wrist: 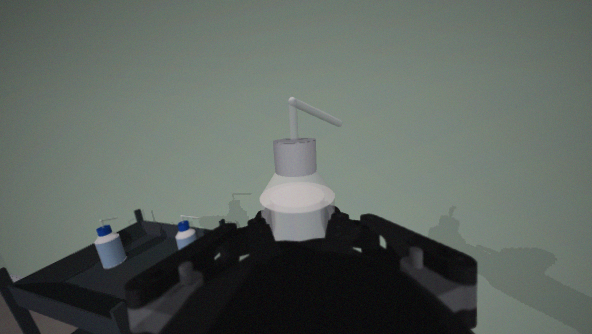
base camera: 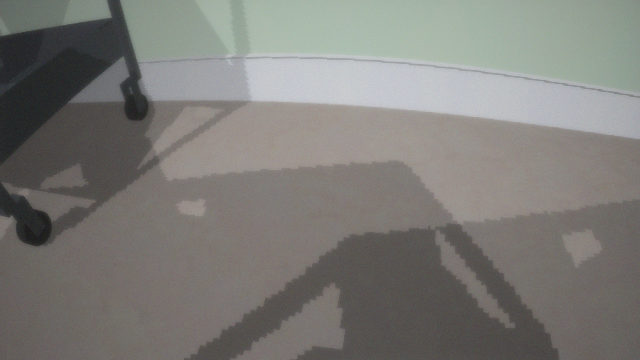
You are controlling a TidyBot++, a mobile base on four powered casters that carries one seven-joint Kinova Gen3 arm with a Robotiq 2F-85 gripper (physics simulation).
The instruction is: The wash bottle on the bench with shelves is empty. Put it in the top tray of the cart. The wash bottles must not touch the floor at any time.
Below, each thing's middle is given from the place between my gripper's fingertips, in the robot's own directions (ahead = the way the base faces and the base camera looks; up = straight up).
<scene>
Right now my hand is 2 cm past the white wash bottle (wrist: pixel 297 203) and 1 cm below it.
</scene>
